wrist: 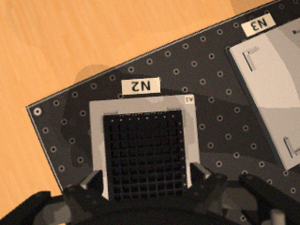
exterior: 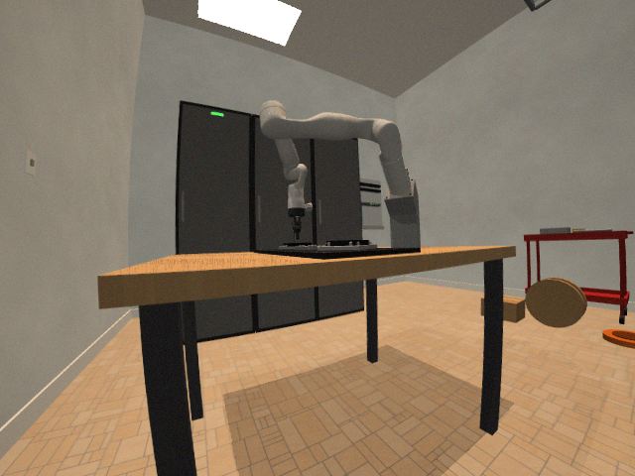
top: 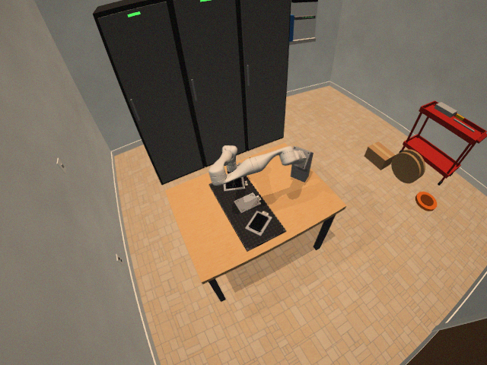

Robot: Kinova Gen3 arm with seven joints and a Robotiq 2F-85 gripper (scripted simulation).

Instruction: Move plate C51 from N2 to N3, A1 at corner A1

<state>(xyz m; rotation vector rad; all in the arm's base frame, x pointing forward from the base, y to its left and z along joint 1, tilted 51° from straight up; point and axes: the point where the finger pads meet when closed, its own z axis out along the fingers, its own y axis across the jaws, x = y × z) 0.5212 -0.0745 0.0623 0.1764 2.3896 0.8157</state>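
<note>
My gripper is now 30 mm above the plate nest N2. Round my hand: landing nest N3 (90 mm behind, 190 mm to the left, 30 mm below).
</note>
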